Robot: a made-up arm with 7 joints.
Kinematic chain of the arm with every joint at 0, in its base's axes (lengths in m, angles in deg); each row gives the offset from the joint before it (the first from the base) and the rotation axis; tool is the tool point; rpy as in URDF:
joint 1: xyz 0 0 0.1 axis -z
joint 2: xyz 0 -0.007 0.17 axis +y
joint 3: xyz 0 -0.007 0.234 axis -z
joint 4: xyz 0 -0.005 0.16 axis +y
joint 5: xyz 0 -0.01 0.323 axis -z
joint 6: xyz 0 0 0.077 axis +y
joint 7: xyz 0 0 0.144 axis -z
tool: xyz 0 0 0 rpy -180 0 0
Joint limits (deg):
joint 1: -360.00..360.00
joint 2: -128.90..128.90
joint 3: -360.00..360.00
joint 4: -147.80..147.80
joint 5: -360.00..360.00
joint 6: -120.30..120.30
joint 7: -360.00..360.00
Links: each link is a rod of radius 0.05 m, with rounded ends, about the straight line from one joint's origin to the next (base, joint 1, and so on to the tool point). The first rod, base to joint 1, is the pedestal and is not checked.
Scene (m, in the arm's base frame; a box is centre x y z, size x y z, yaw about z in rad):
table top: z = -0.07
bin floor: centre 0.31 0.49 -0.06 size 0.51 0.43 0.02 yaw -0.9
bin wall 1: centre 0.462 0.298 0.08 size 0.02 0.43 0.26 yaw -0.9
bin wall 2: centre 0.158 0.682 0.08 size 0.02 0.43 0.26 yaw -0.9
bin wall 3: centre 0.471 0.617 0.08 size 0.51 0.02 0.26 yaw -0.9
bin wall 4: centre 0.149 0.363 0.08 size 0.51 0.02 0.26 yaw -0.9
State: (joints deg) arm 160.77 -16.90 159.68 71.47 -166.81 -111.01 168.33
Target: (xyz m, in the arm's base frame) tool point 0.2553 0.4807 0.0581
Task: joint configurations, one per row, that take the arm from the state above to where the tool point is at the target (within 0.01 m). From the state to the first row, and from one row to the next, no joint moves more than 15 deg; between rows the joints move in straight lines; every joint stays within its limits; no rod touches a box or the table.
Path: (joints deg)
1: 154.46 -29.46 158.07 71.16 -167.15 -105.99 168.33
2: 148.16 -42.03 156.45 70.85 -167.48 -100.97 168.33
3: 141.85 -54.59 154.84 70.54 -167.82 -95.95 168.33
4: 135.54 -67.16 153.22 70.23 -168.15 -90.92 168.33

